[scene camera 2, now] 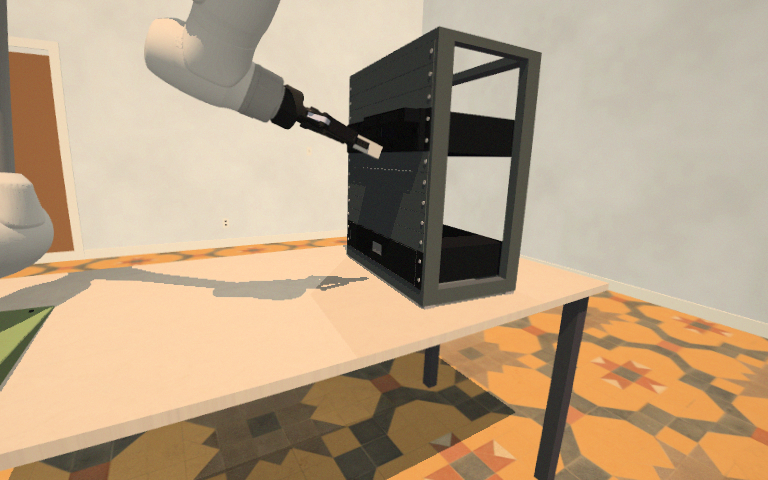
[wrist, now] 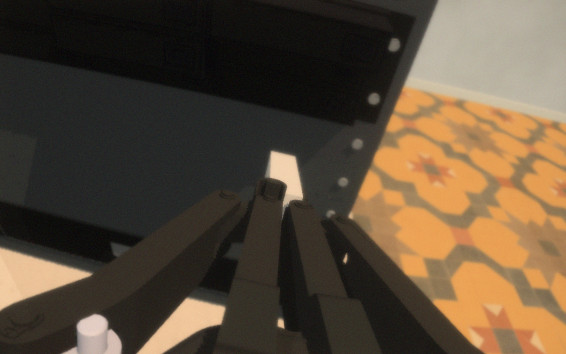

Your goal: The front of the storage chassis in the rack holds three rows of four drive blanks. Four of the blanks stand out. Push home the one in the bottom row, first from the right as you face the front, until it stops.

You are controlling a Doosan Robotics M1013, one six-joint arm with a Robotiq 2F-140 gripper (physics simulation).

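Frame: origin at the arm's base, x ahead, y left, z up, level; metres.
Seen in the pictures: gripper, fingertip midpoint: (scene camera 2: 378,152) (wrist: 278,173).
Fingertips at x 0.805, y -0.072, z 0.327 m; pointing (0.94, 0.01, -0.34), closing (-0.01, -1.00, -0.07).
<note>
A point is followed by its place in that frame.
The storage chassis (scene camera 2: 416,133) @(x 0.871, y -0.116, z 0.370 m) (wrist: 165,65) @(x 0.846, y 0.013, z 0.368 m) is a black band in the upper half of the rack. Its drive blanks are very dark and their edges are faint. The bottom-row right blank (wrist: 305,97) @(x 0.872, y -0.085, z 0.350 m) is in the lower right part of the band in the wrist view; how far it stands out cannot be told. My gripper (scene camera 2: 369,147) @(x 0.805, y -0.072, z 0.326 m) (wrist: 278,173) @(x 0.805, y -0.072, z 0.326 m) is shut and empty, its pale fingertips together. In the wrist view the tips appear below the bottom row, over the plain dark panel (wrist: 165,135) @(x 0.897, y 0.034, z 0.274 m). They are in front of the rack; no contact is visible.
The grey rack (scene camera 2: 442,169) @(x 0.912, y -0.162, z 0.296 m) stands on the pale table (scene camera 2: 226,350) @(x 0.465, y -0.151, z -0.023 m). Screw heads line the rack's right front edge. A black unit (scene camera 2: 396,257) @(x 0.892, y -0.027, z 0.069 m) with a small light plate sits at the rack's bottom. A green object (scene camera 2: 28,333) @(x 0.153, y 0.025, z -0.006 m) lies at the table's left.
</note>
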